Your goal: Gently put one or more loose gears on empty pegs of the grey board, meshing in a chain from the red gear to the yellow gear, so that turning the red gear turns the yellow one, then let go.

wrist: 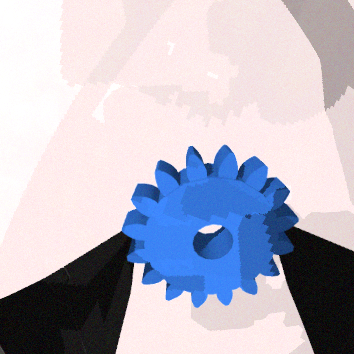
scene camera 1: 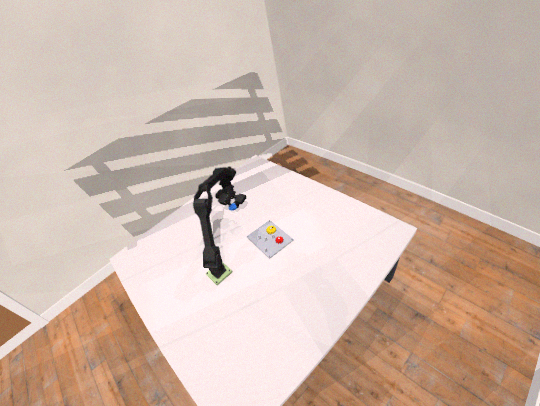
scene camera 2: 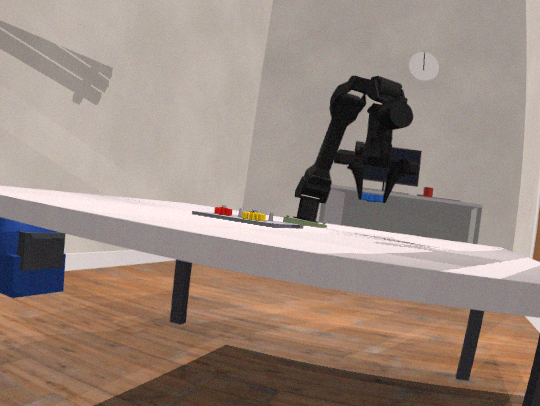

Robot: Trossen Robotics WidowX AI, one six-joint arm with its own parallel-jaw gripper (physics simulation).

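Places are measured from the arm's base along level axes (x ahead, y left, z up), in centimetres.
Pixels of known places: gripper, fingertip midpoint: [wrist: 207,240] [scene camera 1: 234,206] [scene camera 2: 372,201]; arm's base at its link origin: [scene camera 1: 218,271] [scene camera 2: 305,220].
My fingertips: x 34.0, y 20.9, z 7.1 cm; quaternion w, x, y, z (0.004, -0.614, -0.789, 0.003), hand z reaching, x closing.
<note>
For each thing: its top centre in the pictures, then the offset to it from my fingertips. Level surfaces: height alone.
- blue gear at its top centre: [wrist: 212,242] [scene camera 2: 372,194] [scene camera 1: 232,206] dx -0.8, dy -0.2, dz +1.6 cm
- grey board at its top centre: [scene camera 2: 250,208] [scene camera 1: 268,235] dx -2.1, dy -28.1, dz -5.4 cm
- red gear at its top centre: [scene camera 2: 223,207] [scene camera 1: 279,238] dx -0.6, dy -34.1, dz -5.9 cm
- yellow gear at its top centre: [scene camera 2: 254,211] [scene camera 1: 270,228] dx +2.4, dy -25.6, dz -5.8 cm
- peg at its top centre: [scene camera 2: 271,212] dx -5.0, dy -23.7, dz -5.5 cm
- white table at its surface level: dz -8.4 cm
A blue gear [scene camera 1: 233,206] [scene camera 2: 372,197] [wrist: 175,250] with a round centre hole is held between the fingertips. My gripper [scene camera 1: 234,203] [scene camera 2: 372,196] [wrist: 207,240] is shut on it and holds it above the white table, fingers pointing down. The grey board [scene camera 1: 257,240] [scene camera 2: 282,225] lies flat on the table, apart from the gripper. The red gear [scene camera 1: 279,240] [scene camera 2: 223,211] and the yellow gear [scene camera 1: 271,230] [scene camera 2: 254,216] sit on the board, apart from each other. Several bare pegs stand on the board; one peg [scene camera 2: 271,217] shows beside the yellow gear.
The arm's green base plate [scene camera 1: 218,275] [scene camera 2: 315,224] stands on the white table [scene camera 1: 240,325] [scene camera 2: 150,220] beside the board. In scene camera 2, a grey cabinet [scene camera 2: 425,222] with a small red object [scene camera 2: 428,192] stands behind the table, and a blue bin [scene camera 2: 35,285] stands at the left.
</note>
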